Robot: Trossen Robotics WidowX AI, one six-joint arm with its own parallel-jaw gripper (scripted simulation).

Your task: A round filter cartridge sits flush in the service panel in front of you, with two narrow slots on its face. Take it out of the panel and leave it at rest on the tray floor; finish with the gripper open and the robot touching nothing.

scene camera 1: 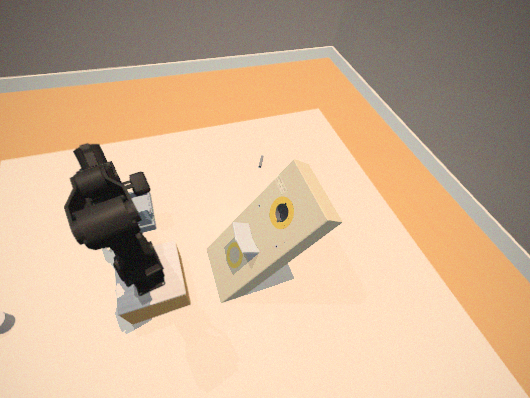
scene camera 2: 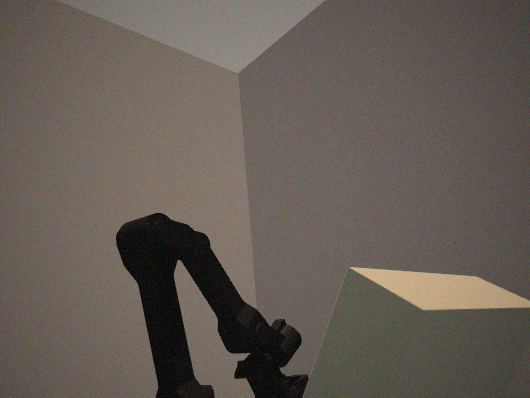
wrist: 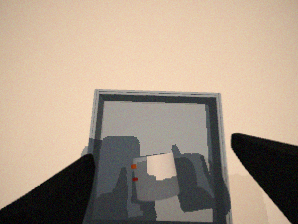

Scene:
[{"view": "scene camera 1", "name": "service panel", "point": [293, 212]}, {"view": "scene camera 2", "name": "service panel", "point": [387, 326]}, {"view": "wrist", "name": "gripper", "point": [163, 149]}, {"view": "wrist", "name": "pale round cartridge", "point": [155, 176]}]

